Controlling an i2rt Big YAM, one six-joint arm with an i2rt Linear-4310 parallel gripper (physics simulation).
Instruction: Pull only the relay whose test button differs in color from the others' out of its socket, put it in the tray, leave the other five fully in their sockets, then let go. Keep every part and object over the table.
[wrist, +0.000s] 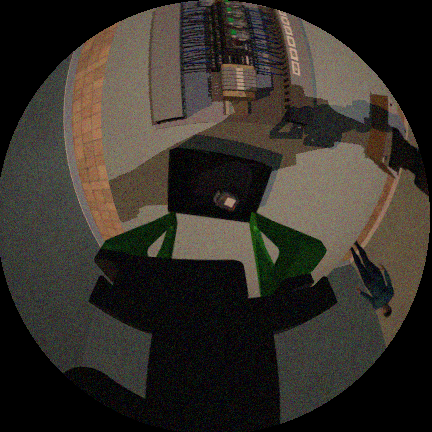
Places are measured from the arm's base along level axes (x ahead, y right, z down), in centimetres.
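Where they show: gripper, fingertip midpoint: (212, 216).
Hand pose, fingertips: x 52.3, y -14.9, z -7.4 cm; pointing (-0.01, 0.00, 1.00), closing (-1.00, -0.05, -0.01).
Things, the pixels of their top centre, and the offset from my fingertips. "pt": a spot on its surface instead.
- small relay, top centre: (225, 201) dx -2.2, dy -5.0, dz +11.4 cm
- black tray, surface spot: (227, 154) pt dx -2.8, dy +3.3, dz +13.3 cm
- grey wiring duct, top centre: (164, 37) dx +5.5, dy +25.1, dz +9.5 cm
A small relay (226, 201) with a clear dark casing and a pale label lies inside the black tray (227, 150), near its front wall. Its test button colour cannot be made out. My gripper (212, 216) is open, with its green fingers apart and nothing between them. The fingertips appear at the tray's near edge in the view, and the relay lies beyond them, apart from both. Relays with green test buttons (240, 35) stand in a row on the wired panel at the top; how deep they sit is too small to tell.
The panel has a grey wiring duct (167, 65) on its left, blue wires and a block of grey terminals (239, 79) at its near end. A brown box-like object (378, 125) is at the right. A person (375, 282) shows beyond the table edge.
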